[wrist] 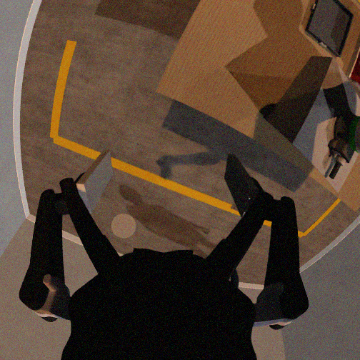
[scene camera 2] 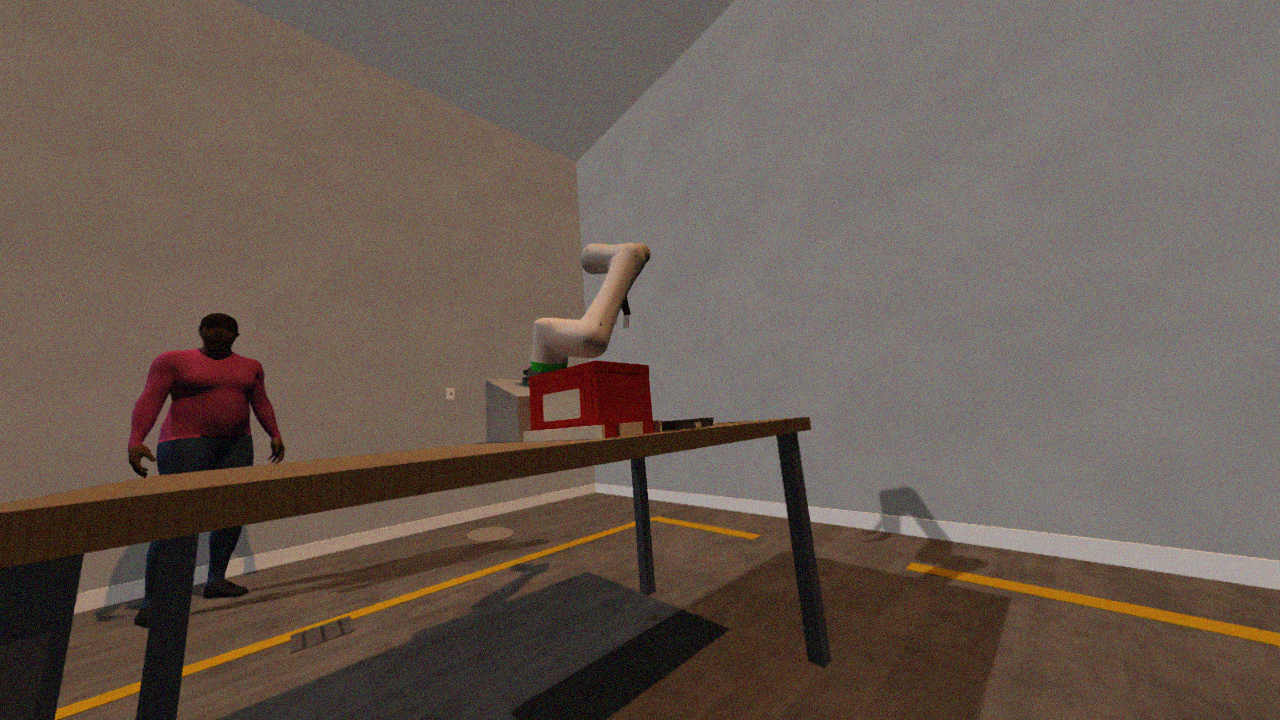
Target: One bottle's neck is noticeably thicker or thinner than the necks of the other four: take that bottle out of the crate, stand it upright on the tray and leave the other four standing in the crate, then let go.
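Frame: origin at the arm's base, x right, y back, z down, level; centimetres.
Where they show: gripper, between the fingertips: [scene camera 2: 620,326].
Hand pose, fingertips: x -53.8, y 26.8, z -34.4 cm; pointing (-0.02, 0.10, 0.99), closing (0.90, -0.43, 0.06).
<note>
Each offset is from my fingertips to the top centre of the thing. "spot": to the spot under its first point.
A red crate {dy -68.2, dx +61.3, dz +35.2 cm} [scene camera 2: 562,386] with a white label stands on the table; its inside is hidden, and a sliver of red [wrist: 356,74] shows at the right edge in the wrist view. No bottles show in either view. A dark flat tray {spot: dy -77.7, dx +35.2, dz +51.6 cm} [scene camera 2: 687,424] [wrist: 330,27] lies beside the crate and shows at the top right in the wrist view; nothing stands on the part that shows. My gripper [scene camera 2: 625,319] [wrist: 168,163] is open and empty, with its fingers wide apart. It hangs high above the table, well clear of crate and tray.
The wooden table [scene camera 2: 429,463] [wrist: 210,65] carries the crate and tray. The white arm [scene camera 2: 611,291] rises behind the crate, near a grey box-shaped block [scene camera 2: 507,411]. A person in a pink top [scene camera 2: 211,394] stands to the left beyond the table. Yellow lines mark the floor.
</note>
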